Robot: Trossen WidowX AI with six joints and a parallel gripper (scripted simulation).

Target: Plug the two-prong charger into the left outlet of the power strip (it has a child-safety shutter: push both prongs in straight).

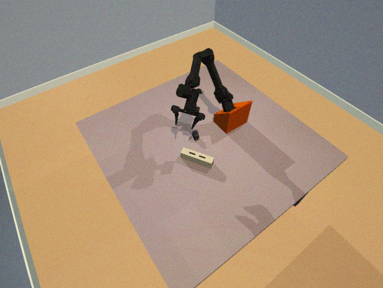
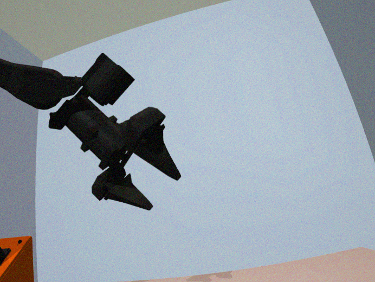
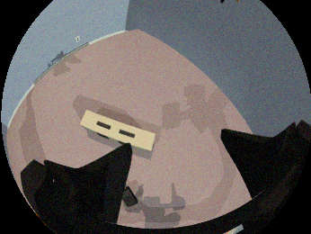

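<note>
The black two-prong charger lies 210 mm below my gripper tip, 120 mm behind it and 30 mm to the right of it.
</note>
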